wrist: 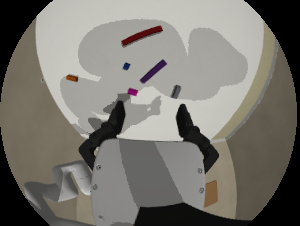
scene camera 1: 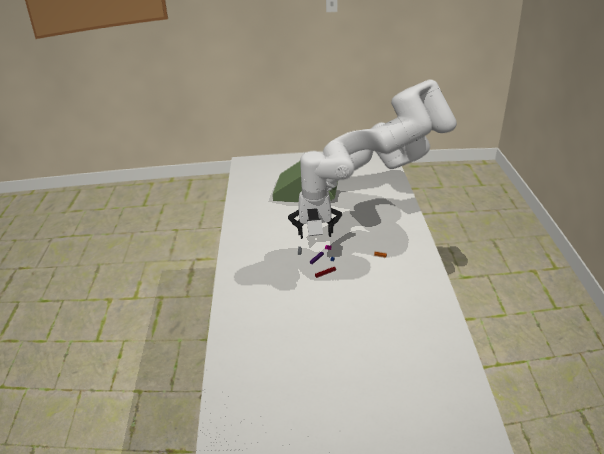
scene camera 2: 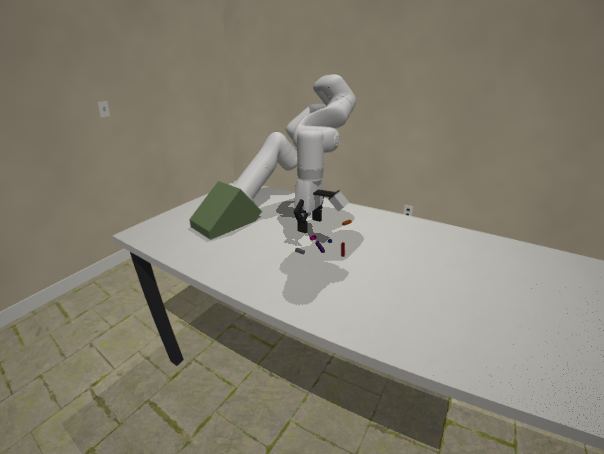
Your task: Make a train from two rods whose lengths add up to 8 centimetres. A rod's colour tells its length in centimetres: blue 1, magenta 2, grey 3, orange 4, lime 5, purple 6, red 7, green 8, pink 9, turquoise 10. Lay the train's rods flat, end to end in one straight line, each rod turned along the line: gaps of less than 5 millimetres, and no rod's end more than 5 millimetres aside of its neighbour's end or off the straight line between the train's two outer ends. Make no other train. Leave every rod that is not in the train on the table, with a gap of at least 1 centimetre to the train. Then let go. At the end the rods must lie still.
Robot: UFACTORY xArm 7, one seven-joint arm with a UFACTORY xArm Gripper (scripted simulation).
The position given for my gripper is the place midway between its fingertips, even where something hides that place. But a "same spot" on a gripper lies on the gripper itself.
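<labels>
My gripper is there to see in scene camera 1 [315, 235], and in scene camera 2 and the wrist view too. The spot on my gripper [wrist: 109, 129] is the same spot as the one on my gripper [scene camera 2: 320, 207].
</labels>
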